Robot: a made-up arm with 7 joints. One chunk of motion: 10 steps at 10 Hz.
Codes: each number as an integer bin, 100 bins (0 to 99) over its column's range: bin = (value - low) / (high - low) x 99, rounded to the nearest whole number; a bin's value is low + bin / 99 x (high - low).
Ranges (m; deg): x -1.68..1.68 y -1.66..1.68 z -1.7..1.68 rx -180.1..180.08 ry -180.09..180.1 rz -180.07..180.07
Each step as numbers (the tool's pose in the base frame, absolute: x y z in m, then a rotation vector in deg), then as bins.
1 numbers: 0.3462 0.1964 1.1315 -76.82 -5.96 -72.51
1 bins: 60 55 83 28 48 30
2 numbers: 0.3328 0.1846 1.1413 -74.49 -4.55 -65.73
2 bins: 59 55 83 29 48 31
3 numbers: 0.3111 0.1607 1.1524 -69.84 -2.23 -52.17
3 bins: 59 54 84 30 49 35
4 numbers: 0.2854 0.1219 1.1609 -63.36 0.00 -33.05
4 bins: 58 53 84 32 49 40
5 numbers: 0.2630 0.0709 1.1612 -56.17 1.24 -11.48
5 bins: 57 51 84 34 50 46
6 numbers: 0.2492 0.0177 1.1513 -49.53 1.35 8.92
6 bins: 57 50 84 36 50 52
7 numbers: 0.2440 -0.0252 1.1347 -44.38 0.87 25.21
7 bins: 57 48 83 37 50 56
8 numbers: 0.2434 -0.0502 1.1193 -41.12 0.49 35.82
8 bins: 57 48 83 38 50 59
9 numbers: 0.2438 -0.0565 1.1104 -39.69 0.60 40.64
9 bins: 57 48 82 39 50 61
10 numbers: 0.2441 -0.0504 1.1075 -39.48 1.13 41.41
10 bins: 57 48 82 39 50 61
